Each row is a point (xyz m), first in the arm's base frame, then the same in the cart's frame.
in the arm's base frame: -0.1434 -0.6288 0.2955
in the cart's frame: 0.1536 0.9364 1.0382
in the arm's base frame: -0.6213 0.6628 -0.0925
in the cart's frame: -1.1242 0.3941 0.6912
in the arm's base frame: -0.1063 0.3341 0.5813
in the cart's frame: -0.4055 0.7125 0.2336
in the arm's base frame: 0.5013 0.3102 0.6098
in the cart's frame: 0.0546 0.3951 -0.0074
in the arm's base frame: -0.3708 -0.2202 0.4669
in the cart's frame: -0.2498 1.0158 0.7570
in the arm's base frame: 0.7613 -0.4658 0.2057
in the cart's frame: 0.6816 0.2873 0.6471
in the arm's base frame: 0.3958 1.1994 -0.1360
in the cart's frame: -0.7546 -0.4435 -0.0060
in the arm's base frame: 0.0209 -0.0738 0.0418
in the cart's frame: -0.1450 0.4307 0.8048
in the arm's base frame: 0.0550 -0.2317 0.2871
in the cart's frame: 0.0312 0.6504 0.7215
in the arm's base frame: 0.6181 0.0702 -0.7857
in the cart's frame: 0.0333 -0.5545 1.0492
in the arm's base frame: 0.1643 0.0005 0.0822
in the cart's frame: -0.0832 0.3460 0.6756
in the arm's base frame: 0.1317 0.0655 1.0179
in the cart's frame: 0.0280 0.9968 0.0086
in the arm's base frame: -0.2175 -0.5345 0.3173
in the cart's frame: 0.0415 0.9546 0.9939
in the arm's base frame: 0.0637 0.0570 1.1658
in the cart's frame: 0.0126 1.1435 -0.0608
